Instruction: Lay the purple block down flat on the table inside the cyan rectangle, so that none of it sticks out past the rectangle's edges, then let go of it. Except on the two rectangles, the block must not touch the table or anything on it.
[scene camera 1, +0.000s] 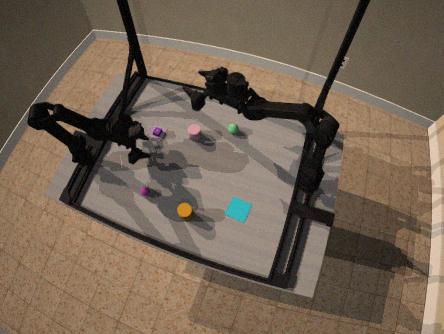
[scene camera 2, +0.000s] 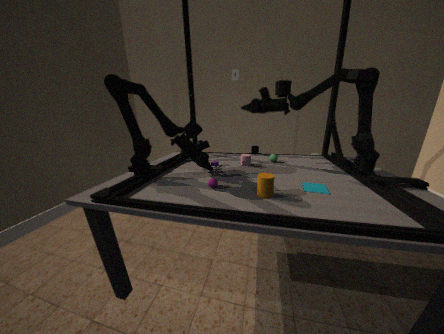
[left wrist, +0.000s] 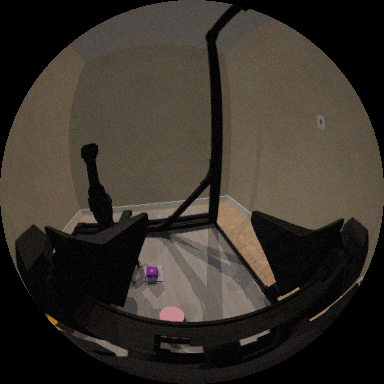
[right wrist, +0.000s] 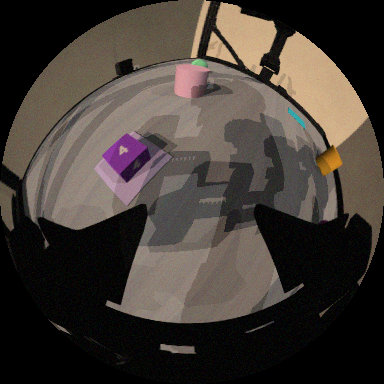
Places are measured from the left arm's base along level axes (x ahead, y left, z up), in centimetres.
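Pixels of known places: left gripper, fingertip midpoint: (scene camera 1: 190, 79) (scene camera 2: 244, 108) (left wrist: 201, 217); right gripper, fingertip midpoint: (scene camera 1: 149, 147) (scene camera 2: 210, 168) (right wrist: 202, 209); left arm's base, link origin: (scene camera 1: 308, 185) (scene camera 2: 362, 170) (right wrist: 263, 78); right arm's base, link origin: (scene camera 1: 85, 159) (scene camera 2: 142, 174).
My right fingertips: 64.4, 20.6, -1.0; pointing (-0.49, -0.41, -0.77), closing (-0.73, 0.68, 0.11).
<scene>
Ahead of a thing's pixels: the offset from my right fingertips to its top centre, as dx, dy, dz. "pt": to the spot under its first point.
The purple block {+2.0, -8.1, +1.0} (scene camera 1: 157, 131) (scene camera 2: 214, 163) (left wrist: 151, 271) (right wrist: 126, 155), with a pale 4 on its top, rests on a pale pink-purple rectangle {pt +0.6, -10.9, -0.8} (left wrist: 160, 277) (right wrist: 127, 192). The cyan rectangle {pt -45.3, +1.9, -0.8} (scene camera 1: 238, 209) (scene camera 2: 316, 188) (right wrist: 296, 118) lies bare, at the lower right of the table in scene camera 1. My right gripper (scene camera 1: 146, 146) (scene camera 2: 210, 168) (right wrist: 202, 209) is open and empty, low over the table beside the block; in the right wrist view the block is beyond the left finger's tip. My left gripper (scene camera 1: 192, 81) (scene camera 2: 243, 107) (left wrist: 201, 217) is open and empty, high above the table's far side.
A pink cylinder {-12.8, -15.7, +4.3} (scene camera 1: 194, 132) (scene camera 2: 245, 160) (right wrist: 190, 81) stands right of the block in scene camera 1, with a green ball {-25.5, -26.1, +3.6} (scene camera 1: 233, 129) (scene camera 2: 273, 158) farther right. An orange cylinder {-30.0, +14.4, +6.0} (scene camera 1: 184, 210) (scene camera 2: 266, 185) stands left of the cyan rectangle. A magenta ball {-11.3, +16.4, +2.6} (scene camera 1: 145, 191) (scene camera 2: 213, 183) lies farther left.
</scene>
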